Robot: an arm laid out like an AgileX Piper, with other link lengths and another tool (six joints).
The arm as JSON. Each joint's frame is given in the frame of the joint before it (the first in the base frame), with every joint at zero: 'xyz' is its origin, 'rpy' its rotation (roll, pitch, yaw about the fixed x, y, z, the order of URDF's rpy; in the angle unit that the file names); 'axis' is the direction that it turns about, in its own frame. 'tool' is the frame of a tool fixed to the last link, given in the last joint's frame.
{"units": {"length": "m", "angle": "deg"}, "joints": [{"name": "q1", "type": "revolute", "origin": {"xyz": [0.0, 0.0, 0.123], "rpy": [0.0, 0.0, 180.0]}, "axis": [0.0, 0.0, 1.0]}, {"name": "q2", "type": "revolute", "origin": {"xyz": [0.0, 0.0, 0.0], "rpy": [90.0, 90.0, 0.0]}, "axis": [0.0, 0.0, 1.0]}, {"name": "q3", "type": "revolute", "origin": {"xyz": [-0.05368, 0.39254, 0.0], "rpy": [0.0, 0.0, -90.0]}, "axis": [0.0, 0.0, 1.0]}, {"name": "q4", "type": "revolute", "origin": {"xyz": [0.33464, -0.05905, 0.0], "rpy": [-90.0, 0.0, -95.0]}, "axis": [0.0, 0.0, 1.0]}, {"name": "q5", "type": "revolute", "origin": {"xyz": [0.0, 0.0, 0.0], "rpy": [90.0, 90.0, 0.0]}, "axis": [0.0, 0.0, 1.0]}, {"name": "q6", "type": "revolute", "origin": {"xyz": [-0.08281, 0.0, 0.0], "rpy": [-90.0, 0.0, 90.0]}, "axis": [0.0, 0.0, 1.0]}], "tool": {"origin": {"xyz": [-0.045, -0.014, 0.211], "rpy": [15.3, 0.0, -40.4]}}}
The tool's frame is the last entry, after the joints.
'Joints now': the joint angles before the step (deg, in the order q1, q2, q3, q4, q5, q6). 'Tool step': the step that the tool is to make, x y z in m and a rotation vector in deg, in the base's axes. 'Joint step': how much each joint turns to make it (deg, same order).
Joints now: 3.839 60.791 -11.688 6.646 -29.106 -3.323
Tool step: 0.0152 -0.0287 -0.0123 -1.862 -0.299 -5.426
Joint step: 0.008 5.832 0.176 8.668 -7.042 -7.060
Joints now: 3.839 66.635 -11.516 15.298 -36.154 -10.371
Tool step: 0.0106 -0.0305 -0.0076 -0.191 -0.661 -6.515
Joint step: -0.001 4.826 -0.233 7.731 -6.311 -3.489
